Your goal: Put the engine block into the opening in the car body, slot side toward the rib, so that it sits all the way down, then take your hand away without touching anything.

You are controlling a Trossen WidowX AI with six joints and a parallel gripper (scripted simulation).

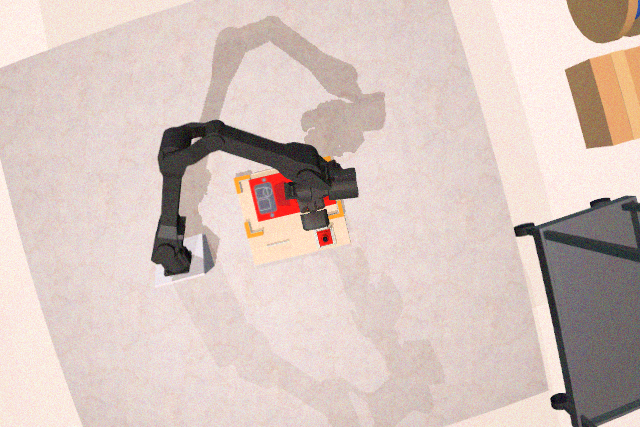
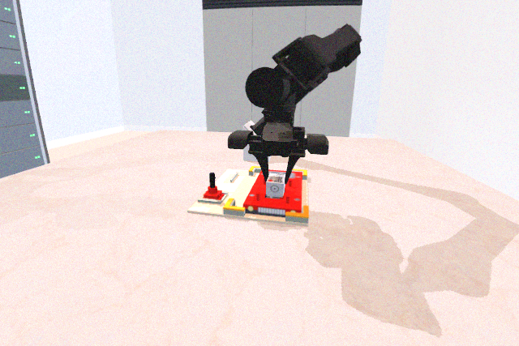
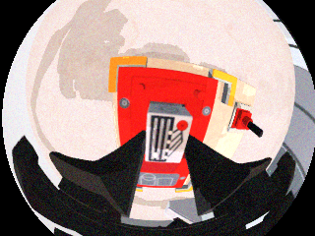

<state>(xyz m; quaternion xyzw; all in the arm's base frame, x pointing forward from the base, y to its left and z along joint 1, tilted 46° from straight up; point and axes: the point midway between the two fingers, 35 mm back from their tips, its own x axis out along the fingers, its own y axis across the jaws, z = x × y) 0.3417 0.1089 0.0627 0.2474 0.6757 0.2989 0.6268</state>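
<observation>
Right now my gripper tip is 10 mm above the grey engine block.
</observation>
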